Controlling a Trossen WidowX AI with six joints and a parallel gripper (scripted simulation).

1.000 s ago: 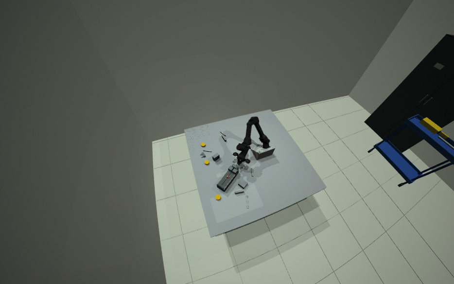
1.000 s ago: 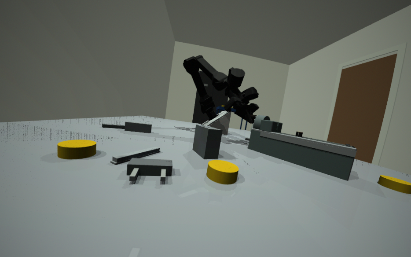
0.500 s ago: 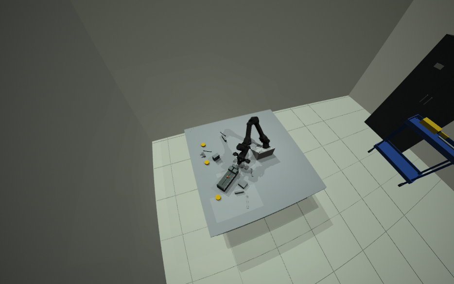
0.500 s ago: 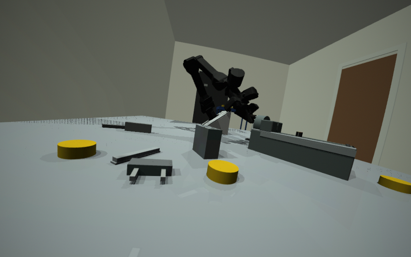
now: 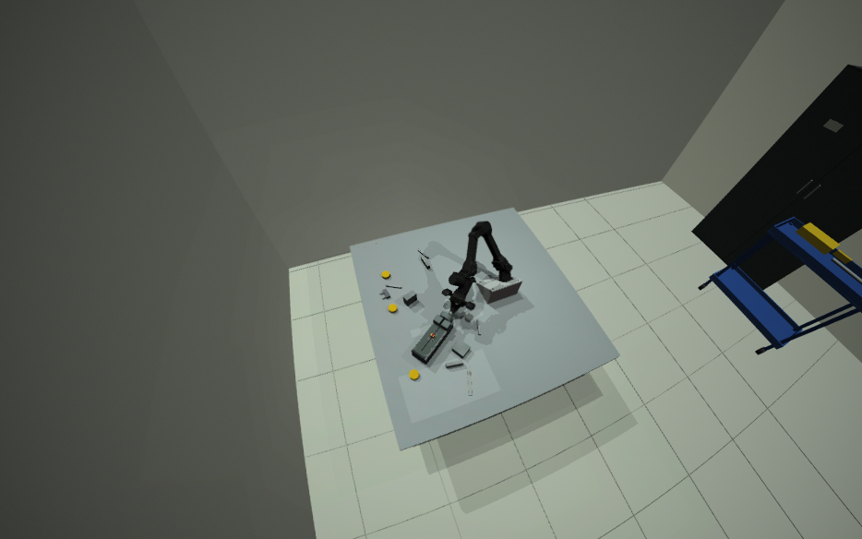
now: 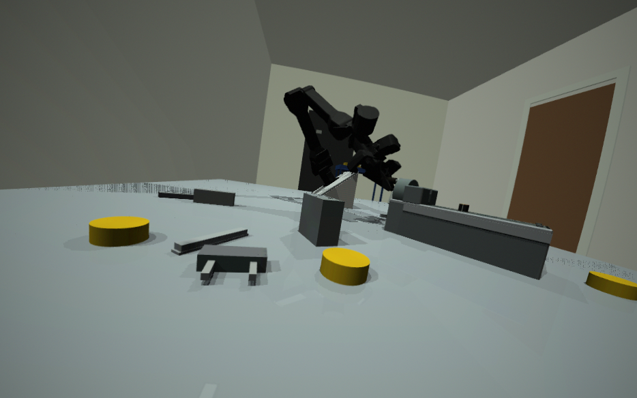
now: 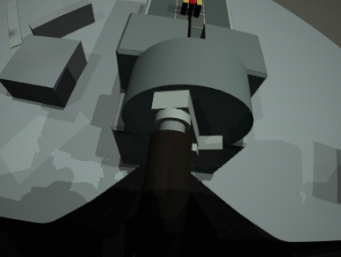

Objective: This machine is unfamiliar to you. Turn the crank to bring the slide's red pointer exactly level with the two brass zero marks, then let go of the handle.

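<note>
Now: gripper tip 10 mm past the dark crank handle, 10 mm to the left of it and 20 mm below it. The rest, counted from my gripper tip: bracket: 260 mm ahead, 330 mm to the right, 90 mm below; then red pointer: 150 mm ahead, 60 mm to the left, 10 mm below.
</note>
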